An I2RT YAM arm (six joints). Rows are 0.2 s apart.
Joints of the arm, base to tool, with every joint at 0 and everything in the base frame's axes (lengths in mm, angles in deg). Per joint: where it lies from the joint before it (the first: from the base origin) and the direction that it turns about. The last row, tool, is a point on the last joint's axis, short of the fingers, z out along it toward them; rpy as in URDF.
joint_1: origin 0.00 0.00 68.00 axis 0 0 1
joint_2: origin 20.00 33.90 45.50 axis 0 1 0
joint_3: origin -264.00 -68.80 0.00 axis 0 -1 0
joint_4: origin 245.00 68.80 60.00 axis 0 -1 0
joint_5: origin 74.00 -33.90 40.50 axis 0 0 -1
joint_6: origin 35.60 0.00 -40.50 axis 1 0 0
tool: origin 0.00 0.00 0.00 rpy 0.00 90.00 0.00
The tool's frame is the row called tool.
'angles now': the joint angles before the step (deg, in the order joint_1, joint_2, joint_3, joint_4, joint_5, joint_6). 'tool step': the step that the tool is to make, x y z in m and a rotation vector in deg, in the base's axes. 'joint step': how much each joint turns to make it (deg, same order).
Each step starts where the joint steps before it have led.
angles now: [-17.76 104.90 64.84 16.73 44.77 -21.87]
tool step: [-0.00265 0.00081 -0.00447 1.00 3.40 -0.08]
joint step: [0.00 -0.13 0.09 -3.72 0.11 -0.06]
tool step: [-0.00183 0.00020 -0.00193 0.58 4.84 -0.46]
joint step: [0.00 0.00 1.07 -5.26 0.85 -0.83]
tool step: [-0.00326 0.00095 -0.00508 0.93 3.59 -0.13]
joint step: [0.00 0.00 0.02 -3.61 0.22 -0.15]
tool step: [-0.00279 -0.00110 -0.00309 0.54 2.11 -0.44]
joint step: [-0.26 0.02 0.00 -2.15 0.22 -0.01]
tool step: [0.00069 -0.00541 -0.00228 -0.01 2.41 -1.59]
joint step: [-0.64 1.05 1.48 -2.70 1.22 -0.03]
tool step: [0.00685 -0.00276 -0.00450 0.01 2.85 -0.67]
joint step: [0.00 2.23 2.56 -2.76 1.10 -0.38]
